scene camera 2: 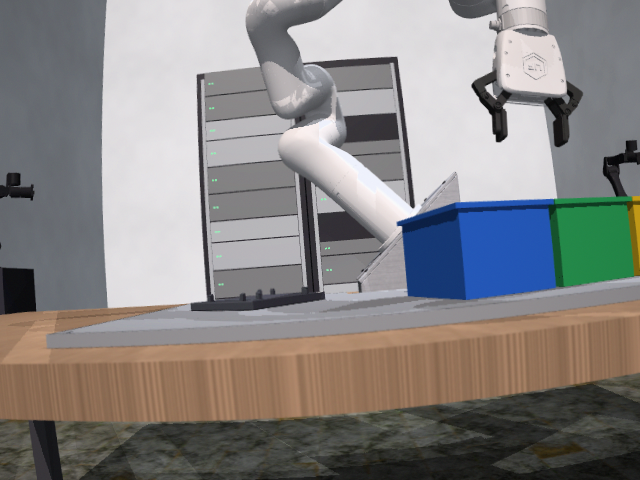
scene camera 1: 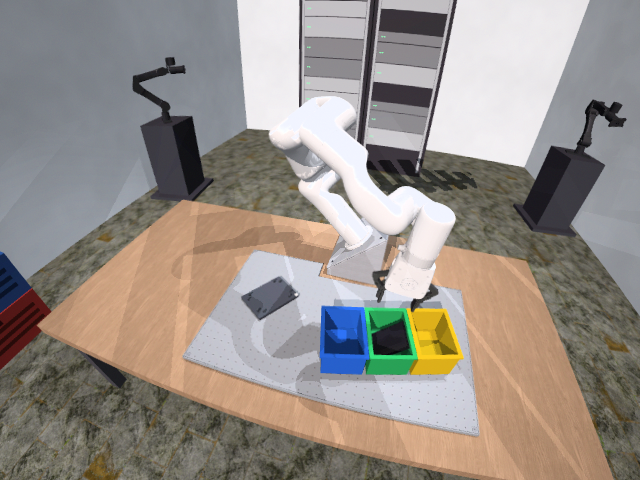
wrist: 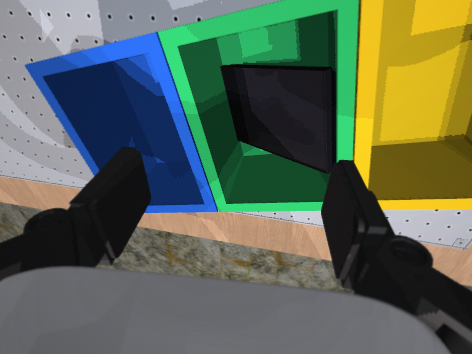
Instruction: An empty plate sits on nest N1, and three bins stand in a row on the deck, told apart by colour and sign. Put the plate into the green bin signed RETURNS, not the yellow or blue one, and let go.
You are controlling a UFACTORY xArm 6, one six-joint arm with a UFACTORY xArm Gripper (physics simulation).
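Places are measured from the arm's base along level axes (x back, y right, z up), in millimetres.
Where they show: gripper, fingertip midpoint: [scene camera 2: 532, 142] [scene camera 1: 395, 303] [wrist: 234, 179]; arm's base, origin of the base link: [scene camera 2: 401, 230] [scene camera 1: 359, 238].
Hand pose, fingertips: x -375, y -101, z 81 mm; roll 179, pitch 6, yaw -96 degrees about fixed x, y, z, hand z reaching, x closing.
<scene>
Each offset is from my fingertips to the top centre of the thing.
The black plate [scene camera 1: 390, 338] [wrist: 285, 115] lies inside the green bin {dx -23, dy -3, dz -95 mm} [scene camera 1: 390, 365] [scene camera 2: 591, 240] [wrist: 172, 55]; it looks tilted, with a smooth dark face toward the wrist camera. My gripper [scene camera 1: 397, 303] [scene camera 2: 530, 142] [wrist: 234, 179] is open and empty, above the bins and apart from the plate. The blue bin [scene camera 1: 342, 365] [scene camera 2: 506, 253] [wrist: 175, 107] and yellow bin [scene camera 1: 433, 365] [scene camera 2: 636, 237] [wrist: 363, 100] flank the green one. The dark nest {dx +122, dy +390, dz -173 mm} [scene camera 1: 270, 297] [scene camera 2: 255, 301] holds no plate. The bin signs cannot be read.
The bins and nest stand on a grey perforated deck [scene camera 1: 289, 372] [scene camera 2: 155, 333] on the wooden table [scene camera 1: 516, 320] [scene camera 2: 310, 387]. The arm's base [scene camera 1: 356, 260] stands behind the deck. Server racks [scene camera 1: 371, 67] [scene camera 2: 307, 237] stand farther back.
</scene>
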